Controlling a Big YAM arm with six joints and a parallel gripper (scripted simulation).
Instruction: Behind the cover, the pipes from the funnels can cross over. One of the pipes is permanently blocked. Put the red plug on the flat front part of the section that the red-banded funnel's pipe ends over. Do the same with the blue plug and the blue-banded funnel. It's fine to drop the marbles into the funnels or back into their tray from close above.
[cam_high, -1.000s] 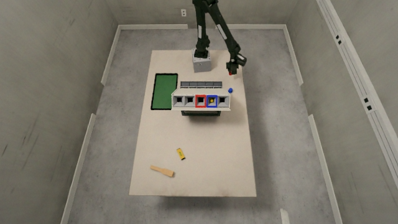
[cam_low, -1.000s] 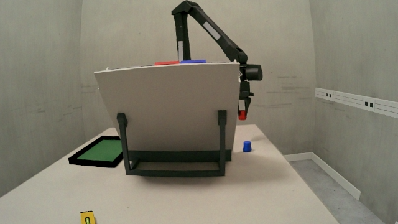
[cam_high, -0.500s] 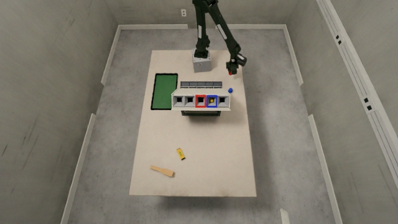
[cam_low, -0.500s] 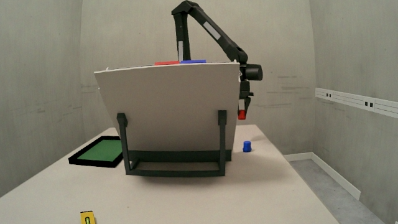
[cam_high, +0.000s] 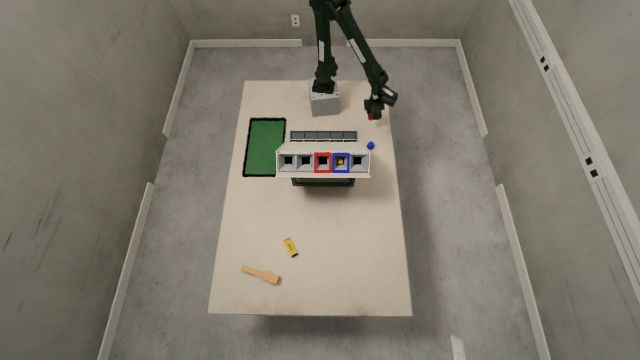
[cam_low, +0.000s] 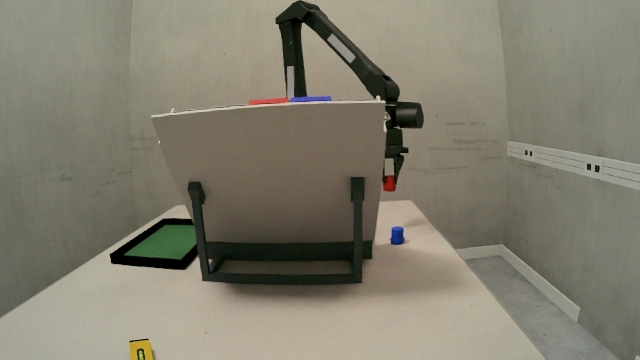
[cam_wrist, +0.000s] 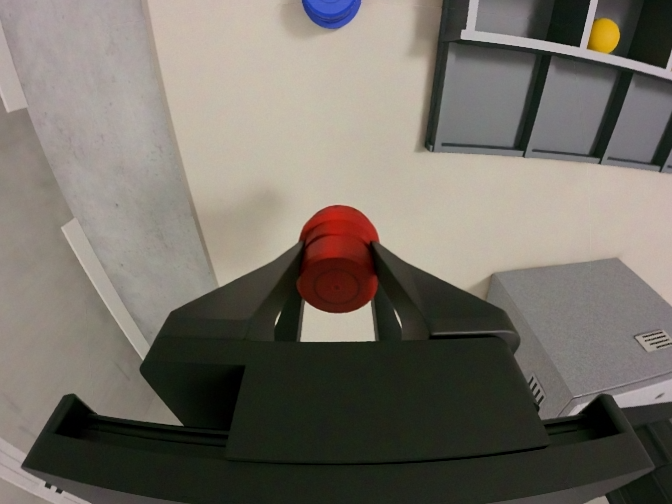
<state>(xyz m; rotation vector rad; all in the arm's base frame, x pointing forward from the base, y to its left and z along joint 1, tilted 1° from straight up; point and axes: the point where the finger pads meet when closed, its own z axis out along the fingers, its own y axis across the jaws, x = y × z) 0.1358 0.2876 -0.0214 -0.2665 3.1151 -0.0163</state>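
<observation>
Right now the red plug is right at my hand. The rest, counted from my hand: blue band 410 mm ahead, 120 mm to the right, 180 mm above; then blue plug 110 mm ahead, 20 mm to the left, 120 mm below; then cover 280 mm ahead, 220 mm to the right, 70 mm above.
</observation>
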